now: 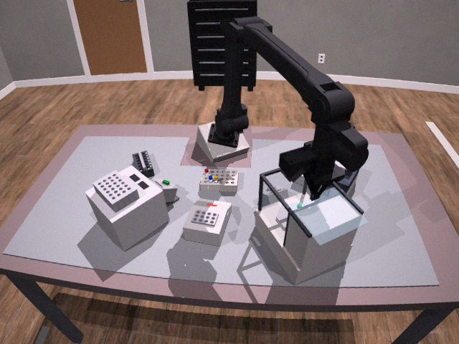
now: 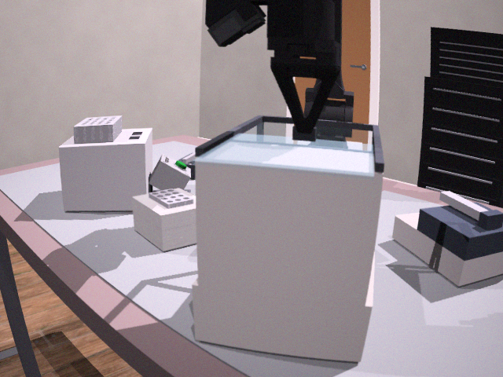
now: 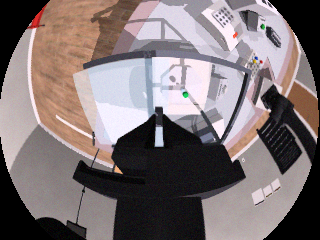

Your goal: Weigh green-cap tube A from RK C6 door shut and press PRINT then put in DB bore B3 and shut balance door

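The glass door pane lies 2 cm to the left of my hand, 2 cm ahead of it and 1 cm below it. Also, from my hand: dry block (30 cm to the right, 19 cm below, 5 cm behind); then spectrophotometer (31 cm behind, 16 cm below, 9 cm to the left); then tube rack RK (30 cm to the right, 25 cm behind, 21 cm below).
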